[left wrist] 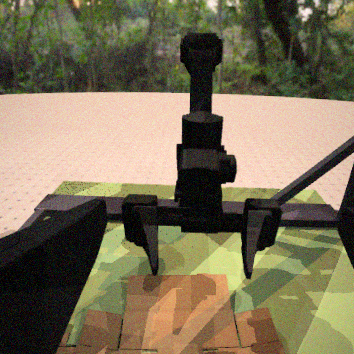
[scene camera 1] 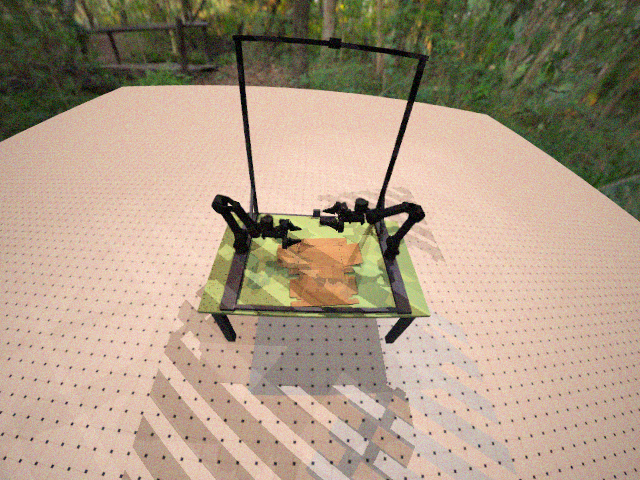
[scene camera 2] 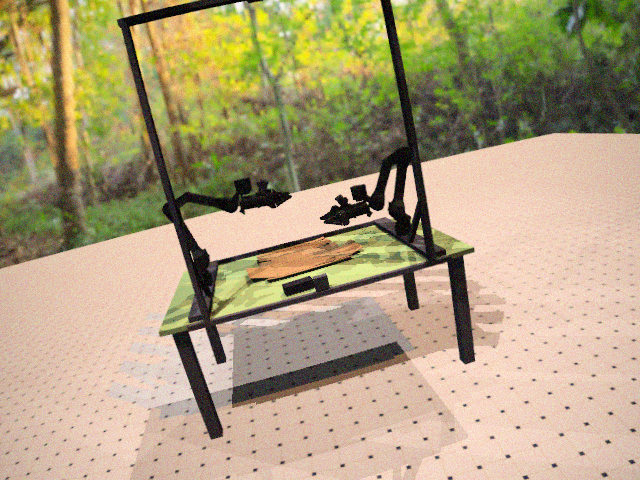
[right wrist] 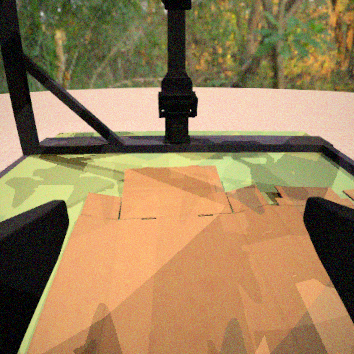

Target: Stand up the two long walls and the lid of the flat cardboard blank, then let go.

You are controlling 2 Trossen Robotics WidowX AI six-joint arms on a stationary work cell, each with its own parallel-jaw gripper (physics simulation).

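Seen in the pictures: left gripper, fingertip midpoint: (left wrist: pixel 224 215) (scene camera 1: pixel 322 216) (scene camera 2: pixel 290 194); right gripper, fingertip midpoint: (left wrist: pixel 201 274) (scene camera 1: pixel 301 234) (scene camera 2: pixel 321 220) (right wrist: pixel 187 210); left arm's base, link origin: (scene camera 1: pixel 389 255) (right wrist: pixel 176 139); right arm's base, link origin: (scene camera 1: pixel 241 250) (scene camera 2: pixel 404 233).
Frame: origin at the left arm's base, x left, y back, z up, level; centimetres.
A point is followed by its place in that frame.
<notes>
The brown cardboard blank (scene camera 1: pixel 325 258) {x 2.4, y -40.7, z -1.7 cm} (scene camera 2: pixel 305 255) {x 10.4, y -46.3, z -1.3 cm} (left wrist: pixel 175 310) {x 2.8, y -63.7, z -1.3 cm} (right wrist: pixel 185 275) {x 0.6, y -42.8, z -1.7 cm} lies flat on the table, with its flaps and panels spread out. No wall or panel is seen standing upright. My left gripper (scene camera 1: pixel 324 215) {x 0.0, y -45.2, z 29.1 cm} (scene camera 2: pixel 289 196) {x 0.0, y -45.2, z 29.1 cm} is open and empty, high above the table behind the blank's back edge in scene camera 1. My right gripper (scene camera 1: pixel 298 234) {x -0.1, y -55.7, z 15.1 cm} (scene camera 2: pixel 322 219) {x -0.1, y -55.7, z 15.1 cm} (left wrist: pixel 201 274) {x -0.1, y -55.7, z 15.1 cm} is open and empty, lower, above the blank's back left part in scene camera 1. Both its fingertips point down at the blank in the left wrist view, apart from it.
The green patterned table (scene camera 1: pixel 211 302) {x 34.7, y -100.7, z -1.9 cm} (scene camera 2: pixel 449 248) {x -29.7, y -99.1, z -1.9 cm} carries a dark rail frame. A tall black gantry (scene camera 1: pixel 245 103) {x -35.2, y -87.5, z 72.6 cm} (scene camera 2: pixel 149 118) {x -37.9, y -3.6, z 69.5 cm} rises from its sides. A dark block (scene camera 2: pixel 298 285) {x -33.1, y -37.8, z 0.9 cm} and a smaller one (scene camera 2: pixel 321 282) {x -38.1, y -45.7, z 1.5 cm} are at the near edge in scene camera 2.
</notes>
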